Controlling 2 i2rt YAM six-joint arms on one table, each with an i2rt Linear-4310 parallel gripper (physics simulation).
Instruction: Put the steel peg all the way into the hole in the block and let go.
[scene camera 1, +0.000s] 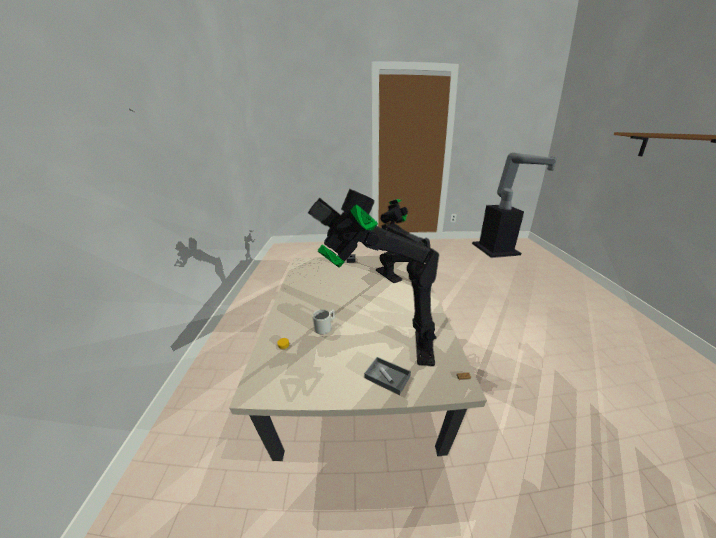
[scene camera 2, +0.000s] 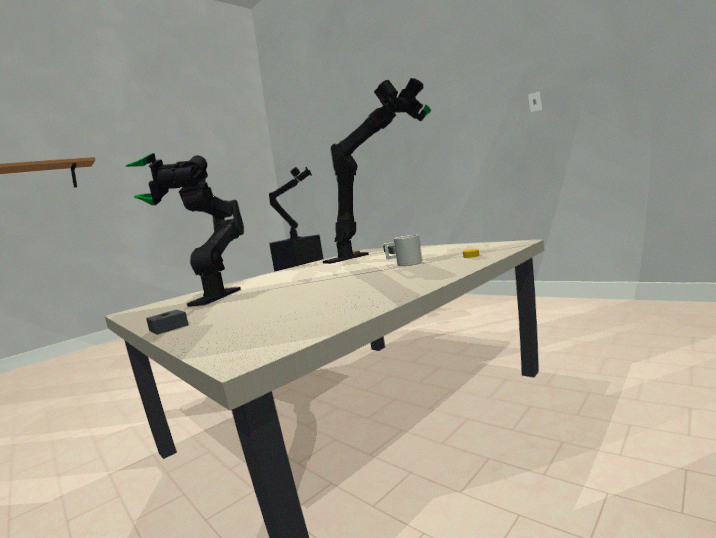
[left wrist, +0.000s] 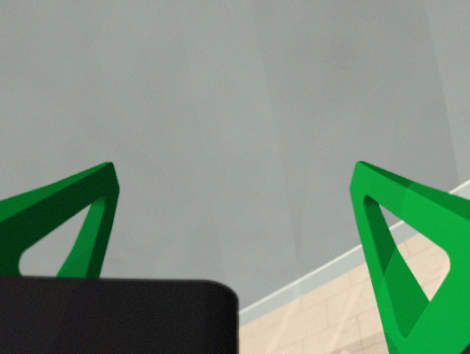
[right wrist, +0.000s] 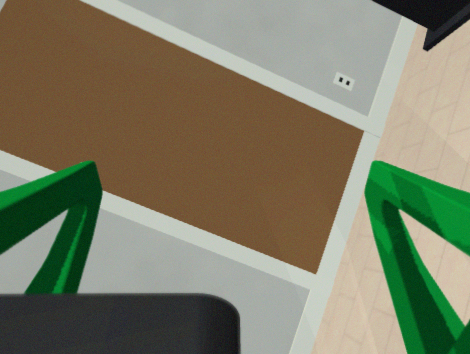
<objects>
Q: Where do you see my left gripper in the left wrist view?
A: At 234, 175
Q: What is my left gripper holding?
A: Nothing.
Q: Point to my left gripper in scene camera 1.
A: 348, 245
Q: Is my left gripper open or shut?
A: Open.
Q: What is my right gripper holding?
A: Nothing.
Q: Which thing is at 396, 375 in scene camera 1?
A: A grey tray.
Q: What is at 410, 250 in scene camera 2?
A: A grey mug.
</objects>
